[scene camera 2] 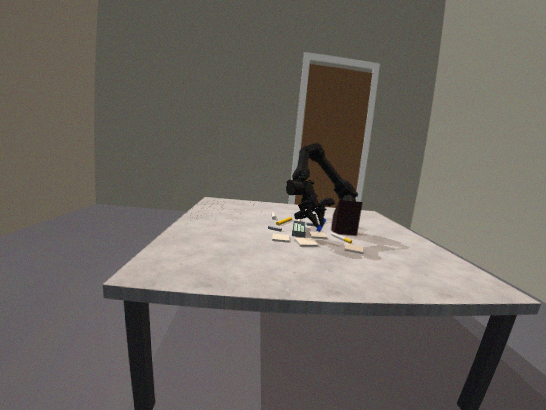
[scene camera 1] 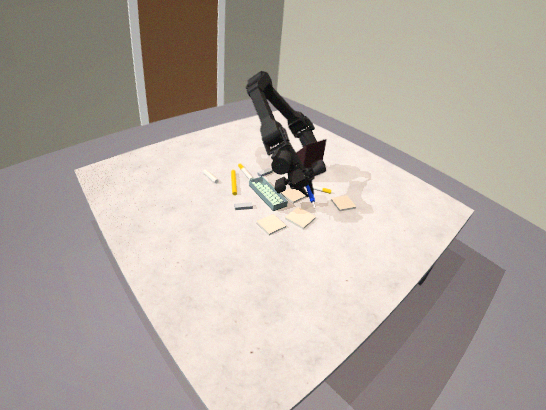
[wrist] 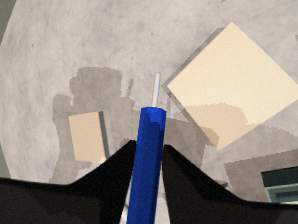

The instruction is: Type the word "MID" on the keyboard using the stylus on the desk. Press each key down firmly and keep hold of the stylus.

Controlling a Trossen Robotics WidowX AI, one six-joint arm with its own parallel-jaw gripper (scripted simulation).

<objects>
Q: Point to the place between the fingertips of my gripper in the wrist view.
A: At 149, 148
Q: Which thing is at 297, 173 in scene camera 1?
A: My gripper.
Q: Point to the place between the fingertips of my gripper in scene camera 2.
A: At 320, 227
</objects>
